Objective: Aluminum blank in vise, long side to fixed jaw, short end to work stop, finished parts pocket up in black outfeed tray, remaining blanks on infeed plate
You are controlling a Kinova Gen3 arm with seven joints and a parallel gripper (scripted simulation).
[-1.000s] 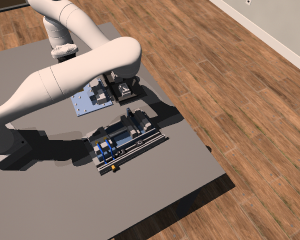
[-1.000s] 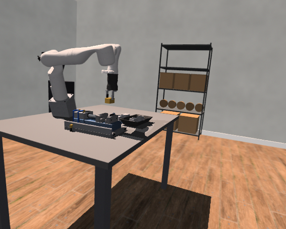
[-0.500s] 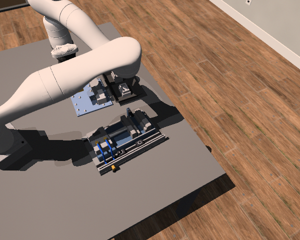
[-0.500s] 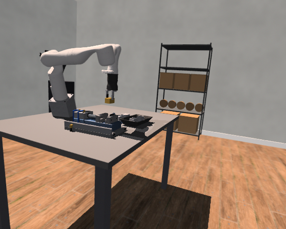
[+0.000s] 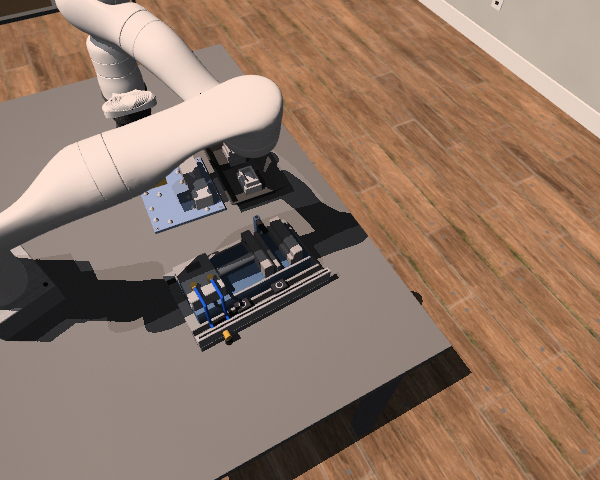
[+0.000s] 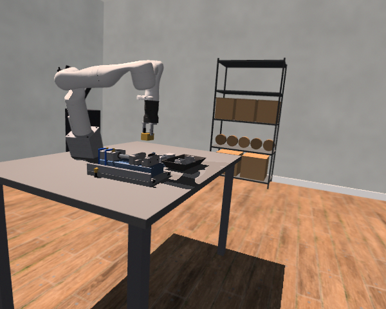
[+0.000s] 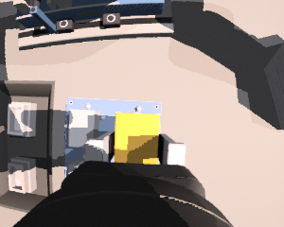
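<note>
My hand is 16 cm above the infeed plate, 5 cm short of it and 3 cm to the right of it. Round my hand: yellow brass blank (3 cm below); vise (27 cm to the right, 13 cm below, 5 cm ahead); fixed jaw (28 cm to the right, 15 cm ahead, 9 cm below).
</note>
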